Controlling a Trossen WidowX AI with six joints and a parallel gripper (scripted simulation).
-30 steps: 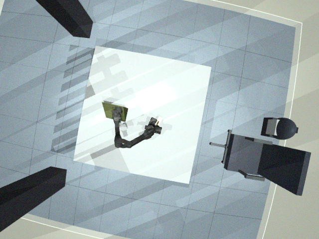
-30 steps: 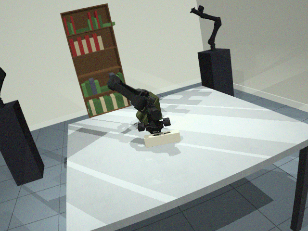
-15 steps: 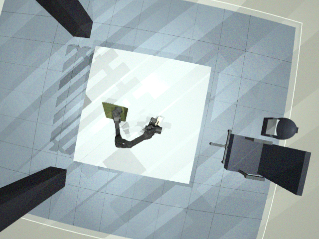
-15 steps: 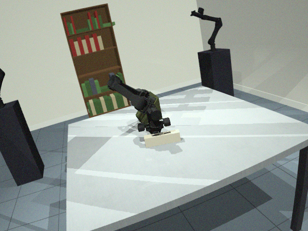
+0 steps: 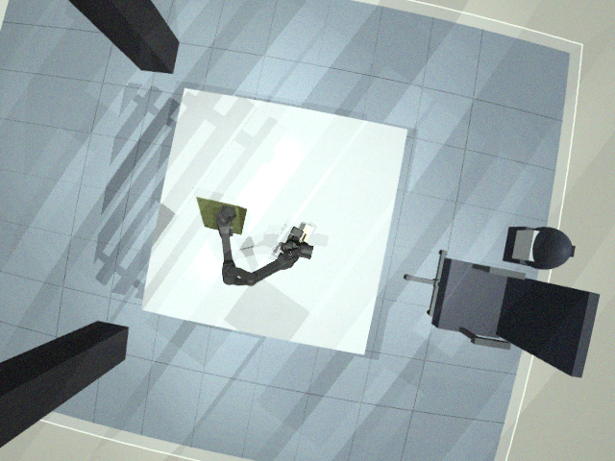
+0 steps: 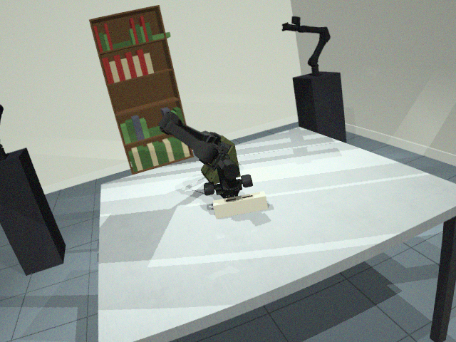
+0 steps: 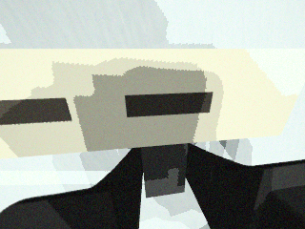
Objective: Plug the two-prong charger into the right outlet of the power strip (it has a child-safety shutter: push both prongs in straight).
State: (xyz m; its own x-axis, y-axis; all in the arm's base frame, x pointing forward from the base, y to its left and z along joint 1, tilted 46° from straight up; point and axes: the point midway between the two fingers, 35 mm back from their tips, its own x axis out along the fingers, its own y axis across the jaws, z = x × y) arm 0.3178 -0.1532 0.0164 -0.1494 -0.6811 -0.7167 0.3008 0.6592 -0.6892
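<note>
Now: gripper tip 20 mm short of the two-prong charger and 10 mm below it.
</note>
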